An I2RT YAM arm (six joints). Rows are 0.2 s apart.
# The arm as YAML. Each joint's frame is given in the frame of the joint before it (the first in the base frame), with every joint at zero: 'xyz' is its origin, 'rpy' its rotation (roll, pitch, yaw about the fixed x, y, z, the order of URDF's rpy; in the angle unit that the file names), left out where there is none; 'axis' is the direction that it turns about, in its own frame. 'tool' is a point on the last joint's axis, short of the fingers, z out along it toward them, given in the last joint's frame.
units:
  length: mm
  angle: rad
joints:
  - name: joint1
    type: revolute
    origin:
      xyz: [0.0, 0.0, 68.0]
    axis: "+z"
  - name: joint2
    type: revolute
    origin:
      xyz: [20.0, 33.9, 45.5]
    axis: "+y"
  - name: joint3
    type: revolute
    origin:
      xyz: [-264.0, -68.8, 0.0]
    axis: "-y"
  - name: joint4
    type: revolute
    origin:
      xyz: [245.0, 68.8, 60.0]
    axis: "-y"
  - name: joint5
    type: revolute
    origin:
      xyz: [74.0, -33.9, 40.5]
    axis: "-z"
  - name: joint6
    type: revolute
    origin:
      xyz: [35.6, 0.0, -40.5]
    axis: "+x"
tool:
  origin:
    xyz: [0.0, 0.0, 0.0]
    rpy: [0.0, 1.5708, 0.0]
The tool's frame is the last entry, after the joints.
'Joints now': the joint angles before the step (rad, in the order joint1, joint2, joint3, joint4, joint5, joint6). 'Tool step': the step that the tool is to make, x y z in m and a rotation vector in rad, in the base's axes. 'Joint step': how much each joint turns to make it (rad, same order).
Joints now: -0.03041 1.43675 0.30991 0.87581 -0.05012 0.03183
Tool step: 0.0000 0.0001 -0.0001 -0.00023 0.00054 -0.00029
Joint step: 0.00052 0.00029 -0.00004 -0.00020 0.00085 -0.00004
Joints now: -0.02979 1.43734 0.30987 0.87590 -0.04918 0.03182
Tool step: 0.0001 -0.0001 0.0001 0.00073 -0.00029 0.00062
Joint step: -0.00058 0.00005 0.00047 -0.00013 -0.00134 0.00042
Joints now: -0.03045 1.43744 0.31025 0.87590 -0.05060 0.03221
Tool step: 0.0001 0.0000 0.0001 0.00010 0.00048 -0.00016
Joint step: 0.00004 -0.00033 0.00069 -0.00149 0.00017 0.00013
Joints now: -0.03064 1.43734 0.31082 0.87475 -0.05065 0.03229
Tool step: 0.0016 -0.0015 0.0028 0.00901 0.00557 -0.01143
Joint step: -0.00522 -0.01035 0.01283 -0.02855 0.00379 0.01011
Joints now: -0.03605 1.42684 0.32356 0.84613 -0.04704 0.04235
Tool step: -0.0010 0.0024 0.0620 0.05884 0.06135 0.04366
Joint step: 0.00141 -0.25287 0.17826 -0.49135 -0.05656 0.04245
